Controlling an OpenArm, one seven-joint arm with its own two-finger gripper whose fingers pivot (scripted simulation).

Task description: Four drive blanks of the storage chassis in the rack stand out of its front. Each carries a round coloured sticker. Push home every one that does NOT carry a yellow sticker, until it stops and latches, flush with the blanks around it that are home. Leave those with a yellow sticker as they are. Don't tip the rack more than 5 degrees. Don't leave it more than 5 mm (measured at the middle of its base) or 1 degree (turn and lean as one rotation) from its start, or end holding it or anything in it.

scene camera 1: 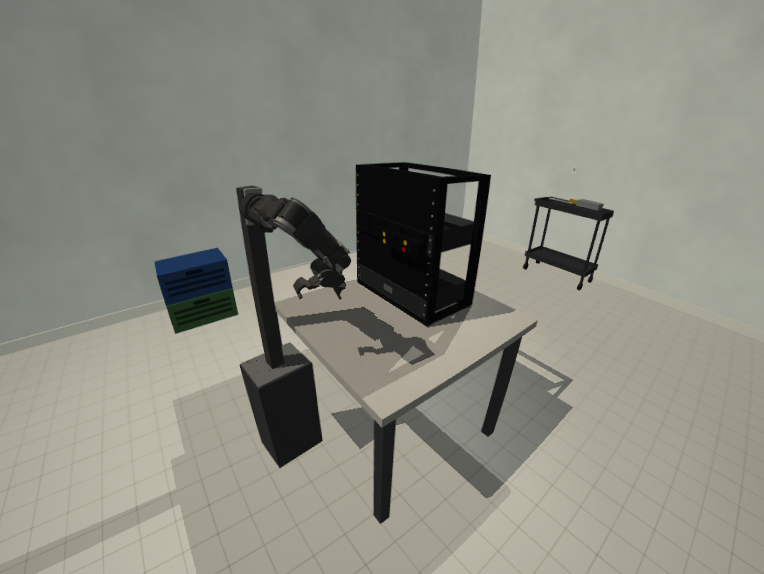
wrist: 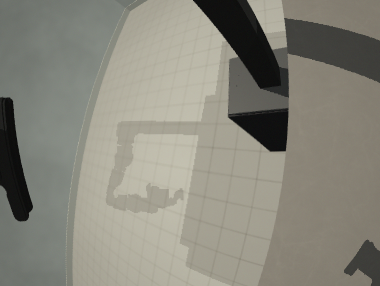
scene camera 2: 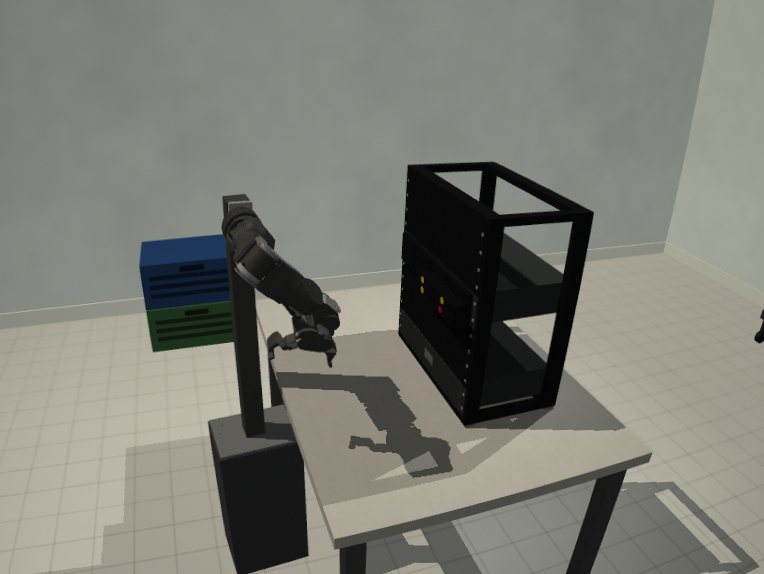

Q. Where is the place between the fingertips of my gripper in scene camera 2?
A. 299, 355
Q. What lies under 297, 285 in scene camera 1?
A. My gripper.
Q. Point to a base block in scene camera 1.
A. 289, 407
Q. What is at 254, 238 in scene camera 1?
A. An arm post.
